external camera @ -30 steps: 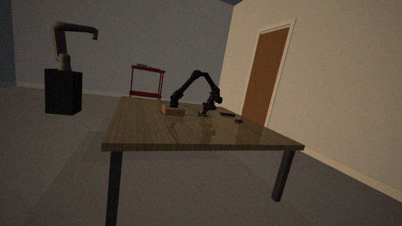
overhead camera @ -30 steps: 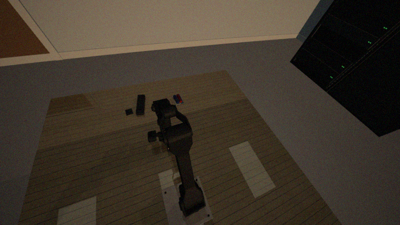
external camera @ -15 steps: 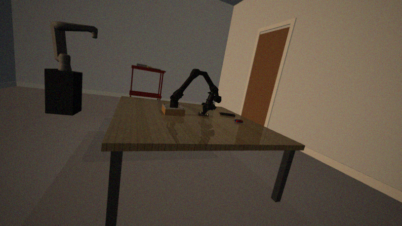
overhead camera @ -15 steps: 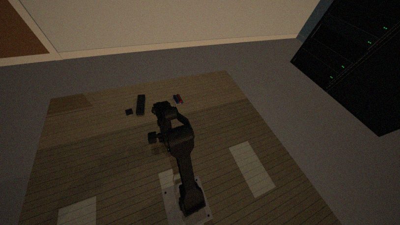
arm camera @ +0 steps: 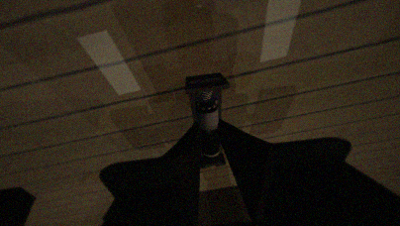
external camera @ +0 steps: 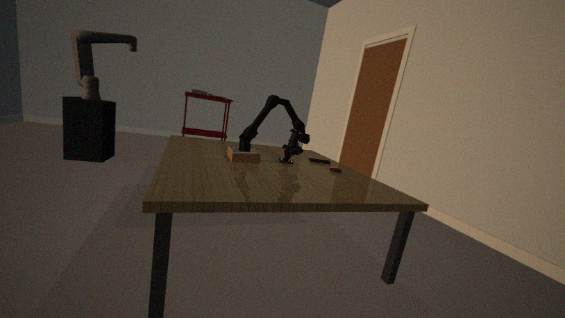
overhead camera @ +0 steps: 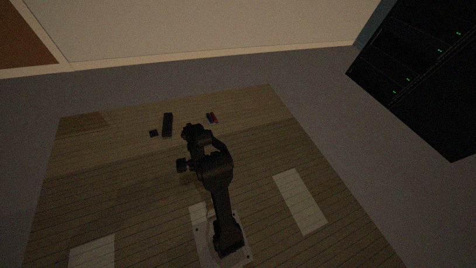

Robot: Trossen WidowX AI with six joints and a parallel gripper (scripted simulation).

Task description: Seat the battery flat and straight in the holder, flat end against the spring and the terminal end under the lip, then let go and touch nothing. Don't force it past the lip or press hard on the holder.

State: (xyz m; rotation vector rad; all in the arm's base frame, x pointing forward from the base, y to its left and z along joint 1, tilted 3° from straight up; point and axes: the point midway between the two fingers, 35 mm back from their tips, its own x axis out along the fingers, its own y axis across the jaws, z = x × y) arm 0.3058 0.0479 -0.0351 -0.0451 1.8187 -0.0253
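My gripper tip is now 10 mm below the battery. From my gripper tip the other things lie so: long black bar: 320 mm ahead, 140 mm to the left.
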